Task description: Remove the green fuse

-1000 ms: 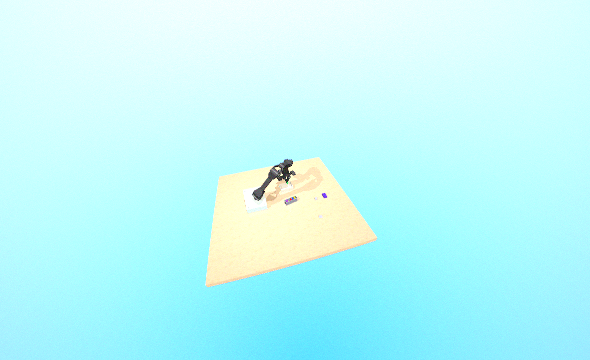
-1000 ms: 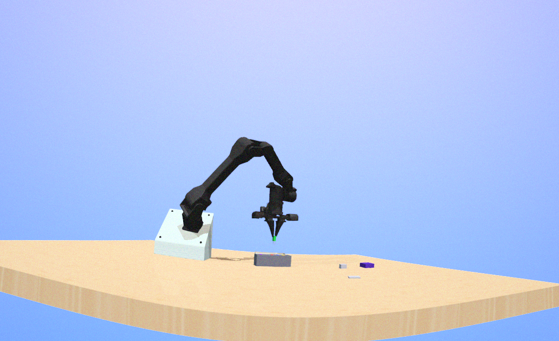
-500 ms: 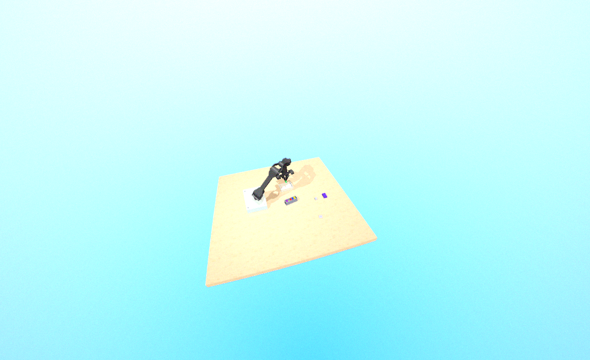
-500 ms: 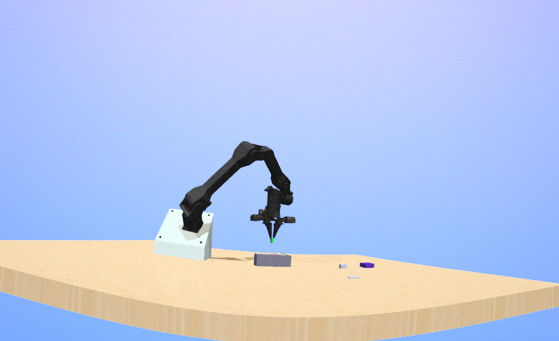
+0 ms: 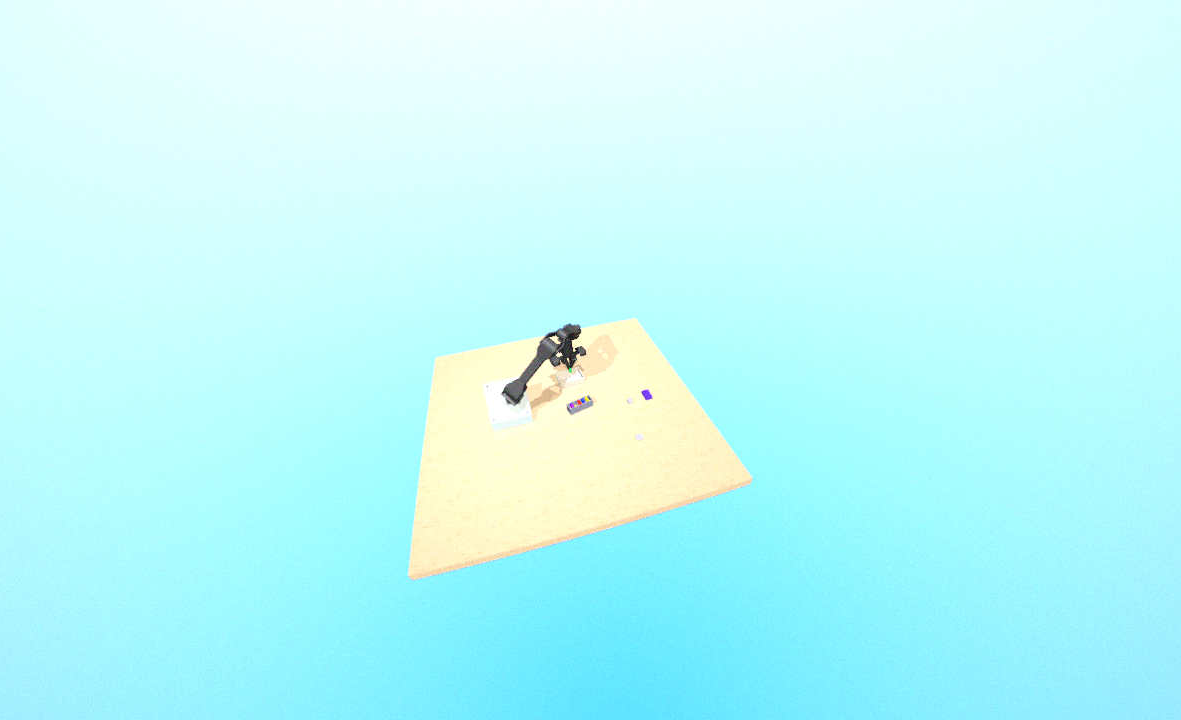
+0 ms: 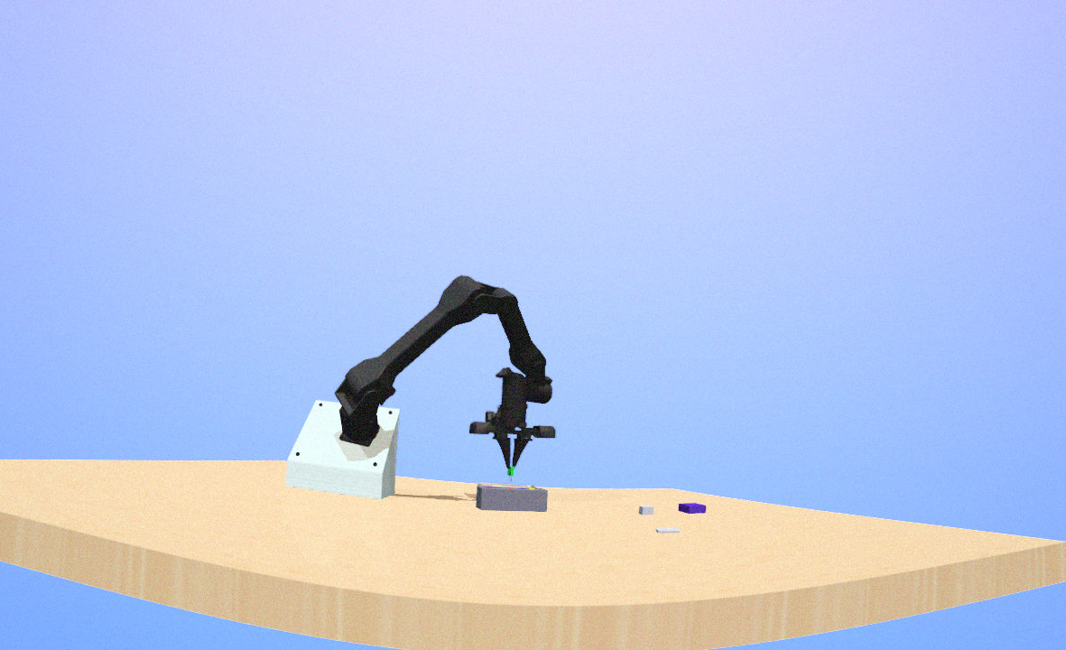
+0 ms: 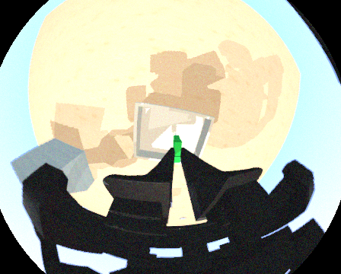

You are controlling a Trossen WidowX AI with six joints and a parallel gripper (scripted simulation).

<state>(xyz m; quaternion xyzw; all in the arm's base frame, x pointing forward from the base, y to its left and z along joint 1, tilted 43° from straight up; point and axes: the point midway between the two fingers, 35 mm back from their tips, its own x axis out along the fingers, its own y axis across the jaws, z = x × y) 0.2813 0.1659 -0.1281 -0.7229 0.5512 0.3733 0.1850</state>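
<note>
Now: the green fuse 10 mm below my gripper tip. Also, from my gripper tip: pale square tray: 70 mm below; then grey cube: 260 mm ahead, 240 mm to the right, 60 mm below; then purple block: 360 mm ahead, 210 mm to the right, 60 mm below.
</note>
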